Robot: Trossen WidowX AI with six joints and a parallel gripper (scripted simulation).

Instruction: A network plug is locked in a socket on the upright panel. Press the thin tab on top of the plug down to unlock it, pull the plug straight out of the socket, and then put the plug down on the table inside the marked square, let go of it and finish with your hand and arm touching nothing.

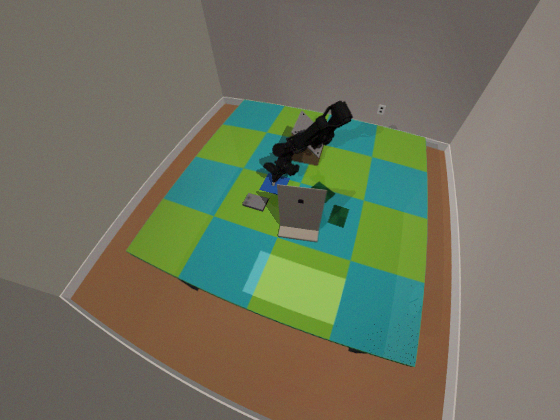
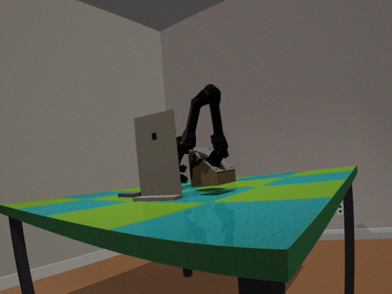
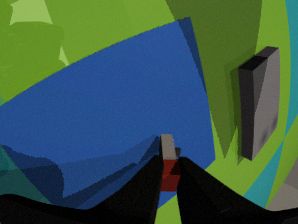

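My gripper tip is right at the network plug. Also, from my gripper tip: flat grey block (14 cm ahead, 3 cm to the right, 1 cm below); blue marked square (2 cm below, 1 cm behind); grey panel (22 cm to the left, 18 cm ahead, 11 cm above).
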